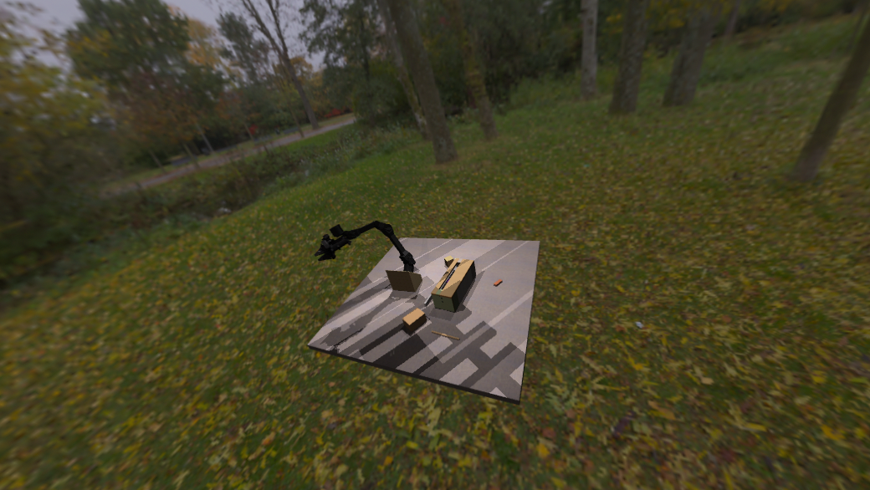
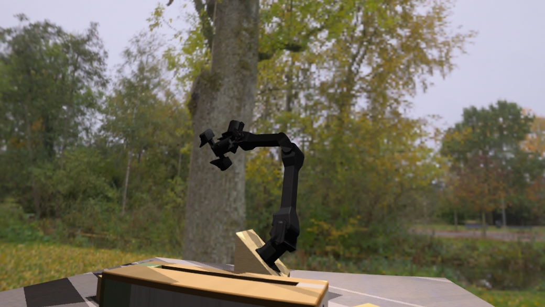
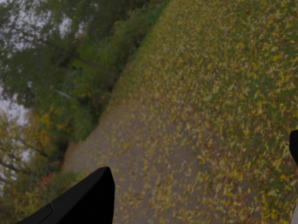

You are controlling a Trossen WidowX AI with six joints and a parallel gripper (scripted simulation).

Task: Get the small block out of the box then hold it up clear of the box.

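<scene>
Right now my gripper tip is 65 cm short of the wooden box, 38 cm to the right of it and 43 cm above it. Also, from my gripper tip: thin wooden stick: 74 cm ahead, 49 cm below; then tan cube: 53 cm ahead, 66 cm to the left, 46 cm below; then purple block: 66 cm ahead, 35 cm to the left, 40 cm below.
</scene>
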